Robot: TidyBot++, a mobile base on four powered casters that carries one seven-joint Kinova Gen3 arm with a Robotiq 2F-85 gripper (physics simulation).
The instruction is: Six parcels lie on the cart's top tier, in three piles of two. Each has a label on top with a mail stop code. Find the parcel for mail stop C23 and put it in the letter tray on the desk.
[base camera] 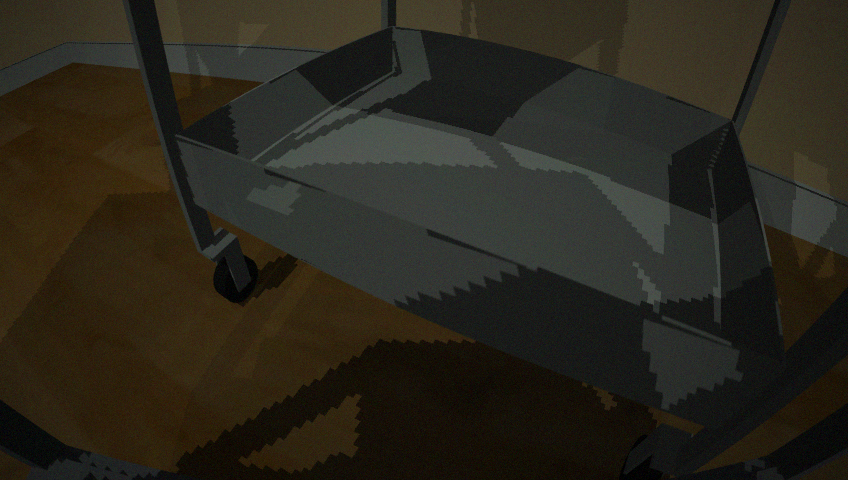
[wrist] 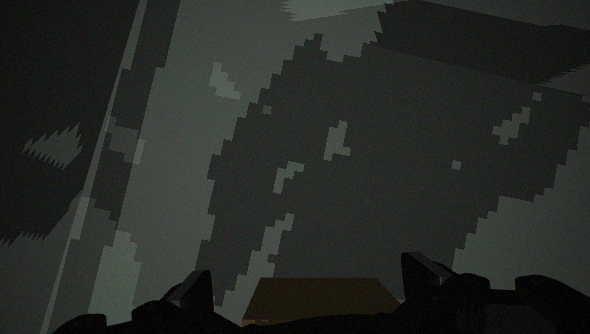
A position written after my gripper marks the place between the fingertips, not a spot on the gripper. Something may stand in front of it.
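Through the wrist view I can see my gripper (wrist: 307, 282), and a cart (wrist: 146, 146) is visible there too. The base camera gives me the cart (base camera: 603, 230) as well.
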